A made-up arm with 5 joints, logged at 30 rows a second.
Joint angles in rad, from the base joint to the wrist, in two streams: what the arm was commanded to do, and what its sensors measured. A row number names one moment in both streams.
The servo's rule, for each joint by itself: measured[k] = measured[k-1] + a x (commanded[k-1-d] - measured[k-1]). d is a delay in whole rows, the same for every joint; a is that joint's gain. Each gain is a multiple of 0.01, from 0.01 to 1. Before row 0 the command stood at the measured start. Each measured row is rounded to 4 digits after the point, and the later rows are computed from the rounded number. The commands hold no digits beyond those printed.
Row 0, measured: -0.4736 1.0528 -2.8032 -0.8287 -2.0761
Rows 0 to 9, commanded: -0.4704 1.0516 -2.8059 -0.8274 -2.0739; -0.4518 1.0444 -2.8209 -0.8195 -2.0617; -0.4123 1.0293 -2.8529 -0.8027 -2.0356; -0.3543 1.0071 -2.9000 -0.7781 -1.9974; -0.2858 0.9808 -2.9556 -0.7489 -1.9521; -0.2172 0.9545 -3.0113 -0.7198 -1.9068; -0.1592 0.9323 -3.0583 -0.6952 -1.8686; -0.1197 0.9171 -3.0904 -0.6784 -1.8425; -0.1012 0.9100 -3.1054 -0.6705 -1.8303; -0.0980 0.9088 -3.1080 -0.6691 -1.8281
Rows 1 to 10, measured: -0.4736 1.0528 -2.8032 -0.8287 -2.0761; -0.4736 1.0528 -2.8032 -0.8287 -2.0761; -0.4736 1.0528 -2.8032 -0.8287 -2.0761; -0.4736 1.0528 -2.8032 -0.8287 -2.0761; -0.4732 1.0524 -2.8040 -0.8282 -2.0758; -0.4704 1.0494 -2.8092 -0.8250 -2.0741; -0.4628 1.0420 -2.8227 -0.8167 -2.0695; -0.4487 1.0291 -2.8467 -0.8024 -2.0608; -0.4275 1.0112 -2.8805 -0.7826 -2.0478; -0.4002 0.9902 -2.9210 -0.7594 -2.0309
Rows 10 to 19, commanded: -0.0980 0.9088 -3.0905 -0.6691 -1.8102; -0.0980 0.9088 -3.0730 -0.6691 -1.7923; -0.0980 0.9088 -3.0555 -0.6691 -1.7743; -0.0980 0.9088 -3.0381 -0.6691 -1.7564; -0.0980 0.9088 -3.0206 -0.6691 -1.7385; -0.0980 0.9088 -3.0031 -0.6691 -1.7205; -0.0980 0.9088 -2.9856 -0.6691 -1.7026; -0.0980 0.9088 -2.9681 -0.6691 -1.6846; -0.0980 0.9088 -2.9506 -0.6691 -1.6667; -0.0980 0.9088 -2.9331 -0.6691 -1.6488
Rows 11 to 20, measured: -0.3689 0.9688 -2.9636 -0.7356 -2.0114; -0.3365 0.9497 -3.0029 -0.7144 -1.9911; -0.3059 0.9350 -3.0347 -0.6982 -1.9718; -0.2789 0.9253 -3.0574 -0.6874 -1.9546; -0.2554 0.9192 -3.0677 -0.6806 -1.9373; -0.2349 0.9154 -3.0693 -0.6763 -1.9199; -0.2171 0.9130 -3.0650 -0.6736 -1.9024; -0.2016 0.9114 -3.0567 -0.6719 -1.8849; -0.1881 0.9104 -3.0455 -0.6709 -1.8673; -0.1764 0.9098 -3.0324 -0.6702 -1.8497
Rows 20 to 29, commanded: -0.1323 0.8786 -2.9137 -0.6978 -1.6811; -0.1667 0.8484 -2.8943 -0.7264 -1.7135; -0.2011 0.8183 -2.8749 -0.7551 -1.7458; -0.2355 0.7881 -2.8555 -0.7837 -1.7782; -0.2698 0.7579 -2.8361 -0.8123 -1.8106; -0.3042 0.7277 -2.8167 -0.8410 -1.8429; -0.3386 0.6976 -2.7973 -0.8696 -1.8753; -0.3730 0.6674 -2.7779 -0.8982 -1.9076; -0.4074 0.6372 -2.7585 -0.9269 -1.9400; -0.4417 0.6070 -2.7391 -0.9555 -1.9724
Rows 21 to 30, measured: -0.1662 0.9094 -3.0179 -0.6698 -1.8320; -0.1573 0.9092 -3.0025 -0.6695 -1.8143; -0.1496 0.9091 -2.9864 -0.6694 -1.7966; -0.1429 0.9090 -2.9699 -0.6693 -1.7789; -0.1415 0.8978 -2.9525 -0.6798 -1.7672; -0.1448 0.8795 -2.9345 -0.6970 -1.7608; -0.1521 0.8569 -2.9160 -0.7185 -1.7590; -0.1629 0.8314 -2.8972 -0.7426 -1.7613; -0.1768 0.8042 -2.8783 -0.7684 -1.7672; -0.1934 0.7759 -2.8592 -0.7953 -1.7763
